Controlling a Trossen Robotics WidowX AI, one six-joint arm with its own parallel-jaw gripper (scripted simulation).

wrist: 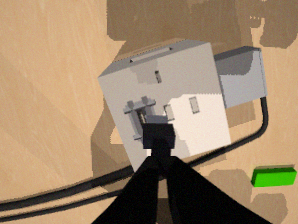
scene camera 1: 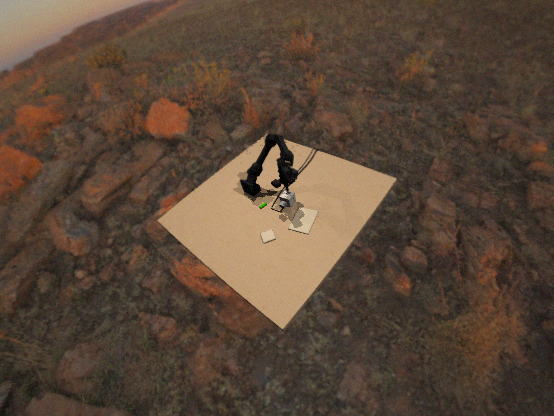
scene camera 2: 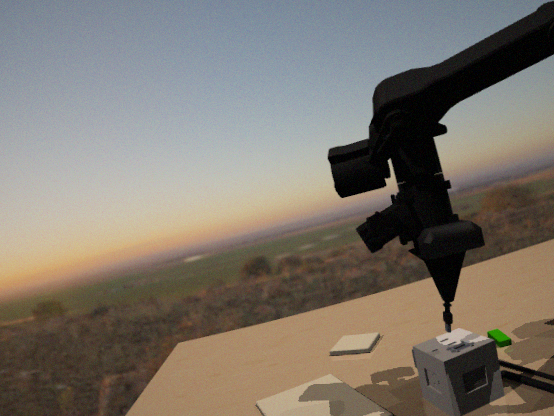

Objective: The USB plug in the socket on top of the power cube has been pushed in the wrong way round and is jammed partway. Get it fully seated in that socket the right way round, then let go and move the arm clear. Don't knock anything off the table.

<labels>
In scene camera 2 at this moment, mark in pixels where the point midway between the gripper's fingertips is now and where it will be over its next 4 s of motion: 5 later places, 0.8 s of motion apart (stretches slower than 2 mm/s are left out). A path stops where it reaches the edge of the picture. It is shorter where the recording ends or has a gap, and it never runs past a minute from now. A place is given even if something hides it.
My gripper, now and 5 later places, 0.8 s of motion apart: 448, 301; 449, 303; 451, 306; 452, 308; 454, 311; 455, 313
</labels>
